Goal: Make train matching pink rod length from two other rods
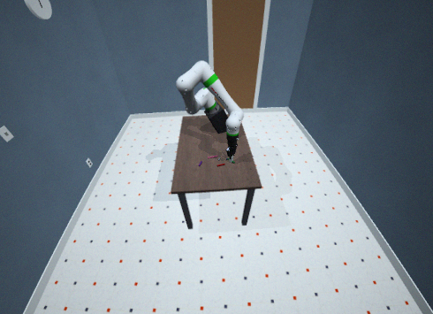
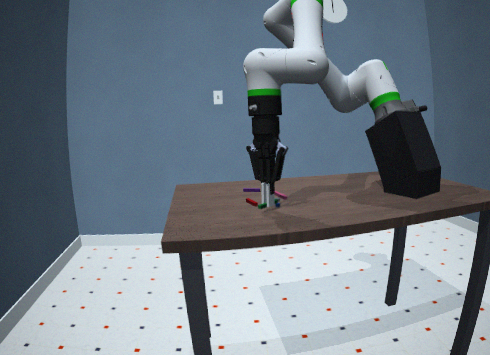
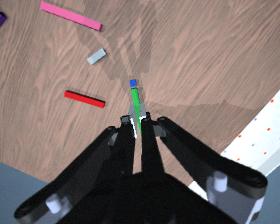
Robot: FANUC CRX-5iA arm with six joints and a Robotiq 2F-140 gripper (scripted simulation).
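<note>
Right now my hand is 3 cm above the green rod. The rest, counted from my hand: small blue rod 4 cm below, 3 cm to the right, 3 cm behind; then red rod 9 cm to the right, 4 cm below, 4 cm ahead; then grey rod 10 cm to the right, 4 cm below, 4 cm behind.
</note>
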